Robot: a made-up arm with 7 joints. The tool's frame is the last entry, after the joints.
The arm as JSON. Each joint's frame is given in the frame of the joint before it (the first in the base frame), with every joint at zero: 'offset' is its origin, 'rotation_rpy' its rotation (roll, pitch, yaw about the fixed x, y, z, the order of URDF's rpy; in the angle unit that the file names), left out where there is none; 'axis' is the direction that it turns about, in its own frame. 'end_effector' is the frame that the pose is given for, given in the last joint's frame.
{
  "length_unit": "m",
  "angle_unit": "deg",
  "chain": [
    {
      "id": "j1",
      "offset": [
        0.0,
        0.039,
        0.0
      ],
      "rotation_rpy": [
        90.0,
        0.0,
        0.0
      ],
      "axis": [
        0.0,
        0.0,
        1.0
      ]
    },
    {
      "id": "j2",
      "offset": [
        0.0,
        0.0,
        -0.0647
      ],
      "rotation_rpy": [
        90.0,
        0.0,
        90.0
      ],
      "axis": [
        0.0,
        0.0,
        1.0
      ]
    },
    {
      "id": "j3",
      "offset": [
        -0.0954,
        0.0,
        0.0
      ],
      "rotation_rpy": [
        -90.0,
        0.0,
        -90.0
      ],
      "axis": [
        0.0,
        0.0,
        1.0
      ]
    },
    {
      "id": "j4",
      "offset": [
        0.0,
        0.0,
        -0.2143
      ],
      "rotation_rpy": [
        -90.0,
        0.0,
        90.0
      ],
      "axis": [
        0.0,
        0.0,
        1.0
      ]
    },
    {
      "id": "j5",
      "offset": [
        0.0,
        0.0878,
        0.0
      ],
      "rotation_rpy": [
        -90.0,
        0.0,
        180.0
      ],
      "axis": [
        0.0,
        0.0,
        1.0
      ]
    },
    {
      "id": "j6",
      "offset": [
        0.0,
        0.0,
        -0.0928
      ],
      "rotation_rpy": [
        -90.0,
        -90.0,
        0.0
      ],
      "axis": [
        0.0,
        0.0,
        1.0
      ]
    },
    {
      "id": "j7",
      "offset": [
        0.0,
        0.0,
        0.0
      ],
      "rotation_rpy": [
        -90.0,
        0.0,
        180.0
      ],
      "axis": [
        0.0,
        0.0,
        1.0
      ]
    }
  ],
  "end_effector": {
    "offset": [
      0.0,
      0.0,
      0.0
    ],
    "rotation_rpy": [
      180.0,
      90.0,
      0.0
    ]
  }
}
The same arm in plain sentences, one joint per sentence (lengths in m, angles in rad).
The arm has seven revolute joints in a row. What follows holds with every joint at zero, and every direction is one of the base frame's. Joint 1 is mounted 0.039 m along +y from the base frame's origin and turns about -y. Joint 2 is mounted 0.0647 m along +y from joint 1 and turns about +x. Joint 3 is mounted 0.0954 m along -z from joint 2 and turns about +z. Joint 4 is mounted 0.2143 m along -z from joint 3 and turns about -y. Joint 5 is mounted 0.0878 m along -z from joint 4 and turns about +z. Joint 6 is mounted 0.0928 m along -z from joint 5 and turns about +y. Joint 7 is mounted at the same point as joint 6 and turns about -x. The tool frame, which is the frame that the pose is given for, is mounted at the same point as joint 7; its axes are parallel to the base frame's.
